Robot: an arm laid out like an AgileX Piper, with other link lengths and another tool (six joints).
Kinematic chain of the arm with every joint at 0, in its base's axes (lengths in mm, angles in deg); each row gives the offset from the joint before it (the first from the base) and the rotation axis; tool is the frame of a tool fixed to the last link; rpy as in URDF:
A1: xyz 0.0 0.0 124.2 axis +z
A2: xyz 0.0 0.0 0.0 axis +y
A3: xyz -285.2 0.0 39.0 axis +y
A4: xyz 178.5 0.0 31.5 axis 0.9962 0 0.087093
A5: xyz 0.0 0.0 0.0 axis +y
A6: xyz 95.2 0.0 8.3 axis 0.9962 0 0.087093
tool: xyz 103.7 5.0 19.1 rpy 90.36 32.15 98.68
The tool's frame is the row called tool.
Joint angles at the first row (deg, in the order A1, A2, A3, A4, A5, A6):
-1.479 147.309 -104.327 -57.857 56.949 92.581
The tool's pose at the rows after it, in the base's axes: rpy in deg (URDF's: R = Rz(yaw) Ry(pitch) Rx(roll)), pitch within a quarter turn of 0, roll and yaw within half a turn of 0; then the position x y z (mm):
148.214 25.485 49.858 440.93 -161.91 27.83
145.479 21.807 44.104 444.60 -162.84 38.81
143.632 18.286 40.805 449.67 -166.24 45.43
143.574 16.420 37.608 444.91 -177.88 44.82
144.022 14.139 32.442 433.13 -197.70 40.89
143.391 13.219 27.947 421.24 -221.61 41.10
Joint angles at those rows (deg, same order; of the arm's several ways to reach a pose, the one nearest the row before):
-1.480 147.310 -108.657 -54.380 63.531 94.770
-1.670 147.309 -112.916 -52.041 66.085 96.957
-2.327 147.309 -115.733 -50.657 66.449 98.551
-4.098 147.308 -116.361 -49.407 66.499 99.715
-7.152 147.310 -116.365 -47.621 66.448 101.774
-10.330 147.309 -116.361 -47.670 66.448 103.401

